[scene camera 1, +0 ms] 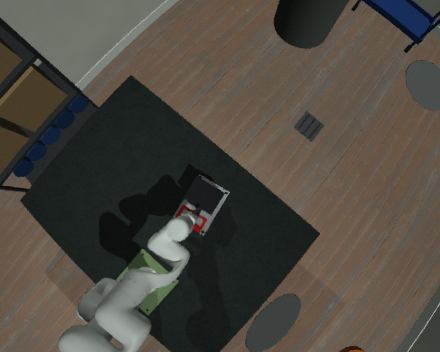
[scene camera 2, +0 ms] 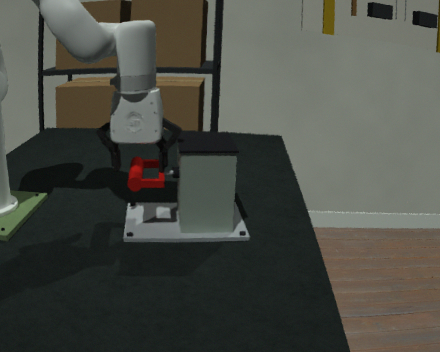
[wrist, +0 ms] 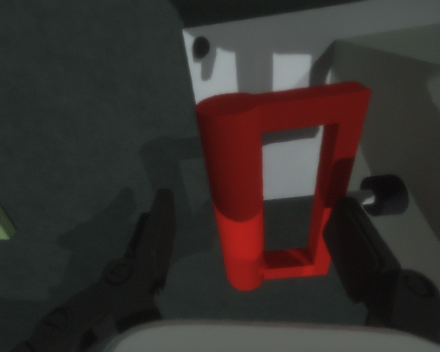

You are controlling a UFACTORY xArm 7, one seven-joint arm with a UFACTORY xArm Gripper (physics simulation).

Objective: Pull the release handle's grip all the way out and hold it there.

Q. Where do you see a white base plate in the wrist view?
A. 272, 53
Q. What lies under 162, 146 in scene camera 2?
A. The gripper.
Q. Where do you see a red release handle grip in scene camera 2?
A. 135, 180
